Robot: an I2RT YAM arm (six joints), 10 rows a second.
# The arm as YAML. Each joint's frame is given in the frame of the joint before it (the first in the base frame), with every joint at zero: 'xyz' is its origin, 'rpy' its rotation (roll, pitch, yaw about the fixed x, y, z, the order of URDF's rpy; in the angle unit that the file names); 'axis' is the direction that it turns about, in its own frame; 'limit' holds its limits. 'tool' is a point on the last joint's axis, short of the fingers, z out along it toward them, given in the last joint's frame.
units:
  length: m
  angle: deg
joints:
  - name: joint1
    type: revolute
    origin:
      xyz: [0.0, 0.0, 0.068]
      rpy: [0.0, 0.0, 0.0]
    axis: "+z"
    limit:
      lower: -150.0
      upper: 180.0
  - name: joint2
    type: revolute
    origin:
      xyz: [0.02, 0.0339, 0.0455]
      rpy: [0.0, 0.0, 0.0]
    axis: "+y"
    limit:
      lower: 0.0
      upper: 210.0
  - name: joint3
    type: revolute
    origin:
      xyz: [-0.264, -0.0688, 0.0]
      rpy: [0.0, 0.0, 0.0]
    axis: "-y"
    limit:
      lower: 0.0
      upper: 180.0
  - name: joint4
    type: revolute
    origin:
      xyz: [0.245, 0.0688, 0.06]
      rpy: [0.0, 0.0, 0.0]
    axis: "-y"
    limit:
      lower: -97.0
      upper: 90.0
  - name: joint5
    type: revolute
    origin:
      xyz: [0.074, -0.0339, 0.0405]
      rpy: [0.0, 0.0, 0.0]
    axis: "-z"
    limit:
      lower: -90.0
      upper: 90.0
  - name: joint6
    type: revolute
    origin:
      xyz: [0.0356, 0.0, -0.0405]
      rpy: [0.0, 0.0, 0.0]
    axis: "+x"
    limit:
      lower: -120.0
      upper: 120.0
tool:
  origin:
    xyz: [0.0, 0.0, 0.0]
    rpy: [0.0, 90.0, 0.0]
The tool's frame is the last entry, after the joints.
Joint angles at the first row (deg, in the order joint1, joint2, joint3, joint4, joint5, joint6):
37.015, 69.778, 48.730, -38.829, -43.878, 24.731
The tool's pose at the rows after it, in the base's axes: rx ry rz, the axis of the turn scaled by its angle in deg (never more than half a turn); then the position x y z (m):
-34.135 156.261 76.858 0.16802 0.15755 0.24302
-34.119 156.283 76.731 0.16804 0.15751 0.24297
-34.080 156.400 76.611 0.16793 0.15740 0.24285
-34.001 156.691 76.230 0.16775 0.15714 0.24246
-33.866 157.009 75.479 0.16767 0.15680 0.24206
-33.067 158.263 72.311 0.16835 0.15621 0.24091
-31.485 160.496 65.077 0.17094 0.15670 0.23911
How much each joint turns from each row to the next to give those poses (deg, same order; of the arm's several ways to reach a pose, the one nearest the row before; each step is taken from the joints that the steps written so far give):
0.001, 0.000, -0.001, 0.023, 0.066, 0.001
-0.002, 0.001, 0.001, -0.023, 0.086, -0.024
0.002, -0.001, -0.001, -0.107, 0.068, -0.018
0.000, 0.022, 0.000, -0.263, 0.218, -0.088
-0.001, 0.022, 0.023, -0.308, 0.480, -0.133
0.022, 0.328, 0.329, -1.071, 2.099, -0.284
0.304, 1.049, 1.004, -1.815, 4.917, -0.308

